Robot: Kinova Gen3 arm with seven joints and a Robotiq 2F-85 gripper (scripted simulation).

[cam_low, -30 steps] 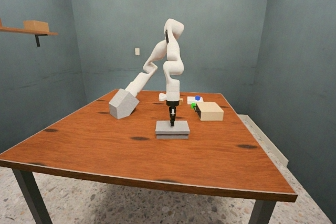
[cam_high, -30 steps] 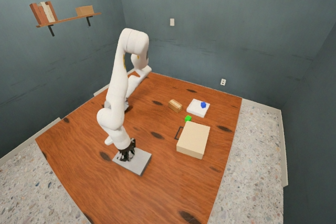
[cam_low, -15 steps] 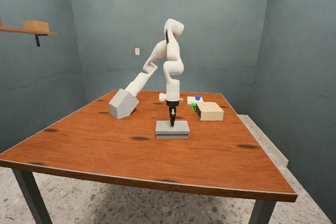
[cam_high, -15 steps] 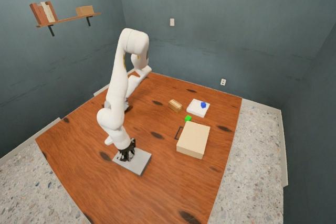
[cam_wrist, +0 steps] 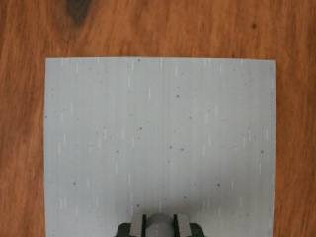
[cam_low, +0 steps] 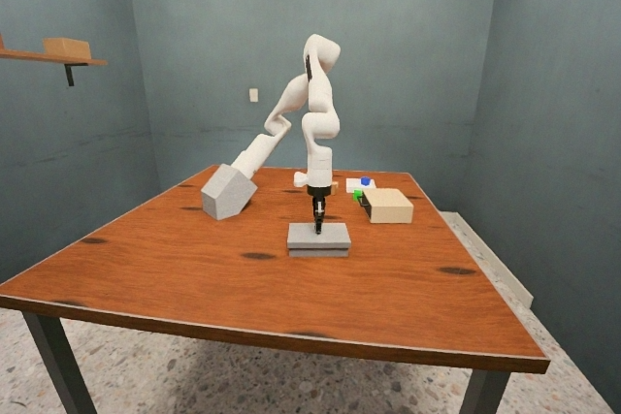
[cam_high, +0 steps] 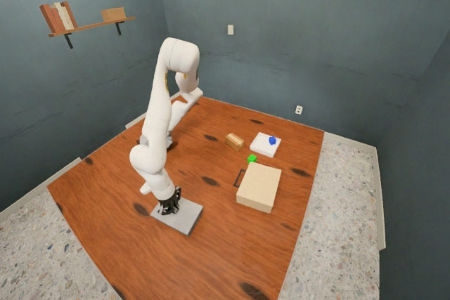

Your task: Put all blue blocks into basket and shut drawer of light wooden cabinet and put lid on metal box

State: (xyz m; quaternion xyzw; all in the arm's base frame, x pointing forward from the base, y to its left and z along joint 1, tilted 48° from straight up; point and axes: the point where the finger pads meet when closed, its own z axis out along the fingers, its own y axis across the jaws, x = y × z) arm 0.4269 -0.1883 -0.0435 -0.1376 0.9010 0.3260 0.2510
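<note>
Right now the metal lid is 3 cm below my hand. The rest, counted from my hand: light wooden cabinet (36 cm to the left, 14 cm ahead, 4 cm below); green block (47 cm to the left, 6 cm below); grey metal box (5 cm below).
</note>
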